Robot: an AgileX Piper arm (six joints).
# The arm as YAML. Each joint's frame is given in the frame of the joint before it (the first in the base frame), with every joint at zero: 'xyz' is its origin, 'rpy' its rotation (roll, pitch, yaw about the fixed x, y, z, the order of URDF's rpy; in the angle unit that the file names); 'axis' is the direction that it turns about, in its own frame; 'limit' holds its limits. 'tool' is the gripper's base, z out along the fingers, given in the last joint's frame.
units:
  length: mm
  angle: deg
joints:
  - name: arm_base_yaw
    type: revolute
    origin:
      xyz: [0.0, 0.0, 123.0]
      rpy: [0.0, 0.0, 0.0]
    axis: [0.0, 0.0, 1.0]
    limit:
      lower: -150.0
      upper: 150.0
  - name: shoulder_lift
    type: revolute
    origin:
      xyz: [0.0, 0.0, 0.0]
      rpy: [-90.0, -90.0, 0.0]
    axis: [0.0, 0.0, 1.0]
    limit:
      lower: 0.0
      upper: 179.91
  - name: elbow
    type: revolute
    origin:
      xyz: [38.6, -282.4, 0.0]
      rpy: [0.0, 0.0, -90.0]
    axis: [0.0, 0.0, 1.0]
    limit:
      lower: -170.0
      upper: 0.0
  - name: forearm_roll
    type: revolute
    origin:
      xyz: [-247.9, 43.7, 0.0]
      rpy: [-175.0, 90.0, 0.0]
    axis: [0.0, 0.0, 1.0]
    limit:
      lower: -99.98
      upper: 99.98
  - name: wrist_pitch
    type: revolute
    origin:
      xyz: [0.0, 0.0, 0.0]
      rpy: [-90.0, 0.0, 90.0]
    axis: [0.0, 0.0, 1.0]
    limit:
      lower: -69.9
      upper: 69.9
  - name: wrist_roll
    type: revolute
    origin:
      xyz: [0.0, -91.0, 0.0]
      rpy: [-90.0, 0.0, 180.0]
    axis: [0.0, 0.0, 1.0]
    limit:
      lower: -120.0
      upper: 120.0
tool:
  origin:
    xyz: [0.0, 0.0, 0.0]
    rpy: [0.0, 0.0, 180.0]
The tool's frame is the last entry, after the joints.
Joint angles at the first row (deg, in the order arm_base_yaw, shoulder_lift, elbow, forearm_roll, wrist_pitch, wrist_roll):
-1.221, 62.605, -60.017, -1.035, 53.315, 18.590
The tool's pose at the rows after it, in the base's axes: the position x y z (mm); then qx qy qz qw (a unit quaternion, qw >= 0):
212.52 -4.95 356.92 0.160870 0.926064 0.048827 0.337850
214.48 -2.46 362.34 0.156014 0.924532 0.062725 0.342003
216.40 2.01 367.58 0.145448 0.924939 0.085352 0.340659
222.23 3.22 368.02 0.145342 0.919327 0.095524 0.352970
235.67 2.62 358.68 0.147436 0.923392 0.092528 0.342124
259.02 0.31 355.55 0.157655 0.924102 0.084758 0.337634
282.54 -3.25 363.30 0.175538 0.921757 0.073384 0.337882
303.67 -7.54 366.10 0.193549 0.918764 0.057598 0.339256
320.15 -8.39 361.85 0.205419 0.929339 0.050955 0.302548
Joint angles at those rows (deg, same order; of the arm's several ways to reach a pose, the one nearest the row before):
-1.222, 62.728, -60.727, -0.328, 53.080, 18.590
-1.220, 63.070, -62.004, 1.655, 53.268, 17.439
-1.220, 63.560, -63.418, 5.156, 54.023, 15.176
-1.222, 64.284, -63.546, 6.391, 51.777, 14.742
-1.223, 67.095, -63.636, 6.260, 50.424, 14.740
-1.221, 71.911, -66.714, 4.846, 49.298, 16.337
-1.222, 76.814, -72.696, 2.265, 50.478, 19.544
-1.221, 81.163, -77.454, -0.864, 51.044, 22.868
-1.222, 85.635, -82.070, -1.189, 55.718, 24.059

